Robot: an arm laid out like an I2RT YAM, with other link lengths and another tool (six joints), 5 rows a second.
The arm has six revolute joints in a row. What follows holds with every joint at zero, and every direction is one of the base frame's.
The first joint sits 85 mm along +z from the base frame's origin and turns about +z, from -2.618 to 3.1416 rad.
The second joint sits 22.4 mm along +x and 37.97 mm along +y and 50.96 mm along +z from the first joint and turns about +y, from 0 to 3.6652 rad.
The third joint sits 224.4 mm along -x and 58.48 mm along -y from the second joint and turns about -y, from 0 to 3.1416 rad.
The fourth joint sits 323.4 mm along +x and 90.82 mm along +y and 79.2 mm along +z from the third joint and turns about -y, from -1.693 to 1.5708 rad.
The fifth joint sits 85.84 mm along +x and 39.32 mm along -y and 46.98 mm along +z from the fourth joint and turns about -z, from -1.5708 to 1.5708 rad.
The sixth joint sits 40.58 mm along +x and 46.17 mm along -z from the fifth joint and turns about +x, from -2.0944 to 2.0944 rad.
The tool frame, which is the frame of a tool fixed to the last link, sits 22 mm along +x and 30 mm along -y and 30 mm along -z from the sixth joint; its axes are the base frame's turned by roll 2.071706, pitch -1.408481 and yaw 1.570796 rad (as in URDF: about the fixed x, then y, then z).
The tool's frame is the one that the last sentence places.
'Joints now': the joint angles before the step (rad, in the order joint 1, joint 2, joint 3, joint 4, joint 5, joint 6). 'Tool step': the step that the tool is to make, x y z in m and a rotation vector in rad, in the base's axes. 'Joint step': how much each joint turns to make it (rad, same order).
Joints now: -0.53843 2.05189 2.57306 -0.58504 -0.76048 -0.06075
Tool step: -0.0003 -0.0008 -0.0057 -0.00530 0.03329 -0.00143
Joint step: -0.00006 0.01694 0.02588 -0.05511 0.00325 -0.02952
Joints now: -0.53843 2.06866 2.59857 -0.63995 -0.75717 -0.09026
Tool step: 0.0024 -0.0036 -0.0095 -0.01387 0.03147 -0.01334
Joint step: -0.00002 0.01124 -0.00012 -0.03275 0.01690 -0.03556
